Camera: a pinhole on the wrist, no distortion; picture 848 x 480 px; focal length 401.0 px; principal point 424.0 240.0 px. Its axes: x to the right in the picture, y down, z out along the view. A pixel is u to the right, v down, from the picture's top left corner.
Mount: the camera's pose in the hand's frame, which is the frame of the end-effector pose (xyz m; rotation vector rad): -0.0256 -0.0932 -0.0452 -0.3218 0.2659 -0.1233
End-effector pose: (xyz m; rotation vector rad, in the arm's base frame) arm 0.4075 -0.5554 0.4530 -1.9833 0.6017 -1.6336
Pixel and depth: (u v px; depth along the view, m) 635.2 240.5 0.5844
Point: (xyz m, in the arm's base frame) 0.8943 -0.8060 0.6975
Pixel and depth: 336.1 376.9 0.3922
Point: 0.6907 -0.6608 0.3139
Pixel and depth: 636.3 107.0 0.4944
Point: 0.8663 -0.6213 0.7471
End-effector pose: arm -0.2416 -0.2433 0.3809 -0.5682 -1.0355 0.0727
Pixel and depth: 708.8 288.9 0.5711
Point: -0.2479 0.1359 0.8975
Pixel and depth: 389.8 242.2 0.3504
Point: -0.4490 -0.0993 0.5139
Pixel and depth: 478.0 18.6 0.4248
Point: -0.5517 -0.2041 0.7319
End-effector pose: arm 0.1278 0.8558 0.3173 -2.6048 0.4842 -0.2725
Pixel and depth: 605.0 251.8 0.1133
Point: 0.2093 0.9070 0.3154
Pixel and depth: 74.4 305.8 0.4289
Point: -0.0440 0.9941 -0.1461
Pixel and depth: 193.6 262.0 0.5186
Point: 0.0710 1.0111 -0.1914
